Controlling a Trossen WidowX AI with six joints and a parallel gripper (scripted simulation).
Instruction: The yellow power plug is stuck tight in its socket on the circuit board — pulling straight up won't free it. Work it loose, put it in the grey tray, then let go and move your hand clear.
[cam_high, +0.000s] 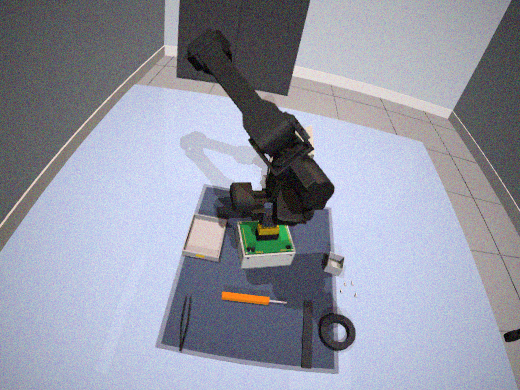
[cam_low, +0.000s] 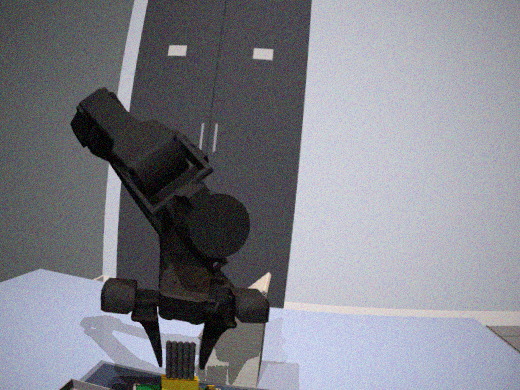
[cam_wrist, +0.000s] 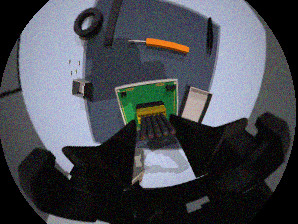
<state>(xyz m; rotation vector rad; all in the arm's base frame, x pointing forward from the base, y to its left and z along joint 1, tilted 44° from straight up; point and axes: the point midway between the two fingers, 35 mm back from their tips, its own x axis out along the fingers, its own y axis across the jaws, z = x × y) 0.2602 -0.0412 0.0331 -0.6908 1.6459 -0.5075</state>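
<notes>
My gripper tip is now 20 mm above the yellow power plug. From my gripper tip the other things lie so: dark mat 110 mm below, 50 mm ahead, 10 mm to the right; then grey tray 140 mm to the right, 100 mm below, 20 mm behind; then black bar 210 mm ahead, 100 mm below, 90 mm to the left.
</notes>
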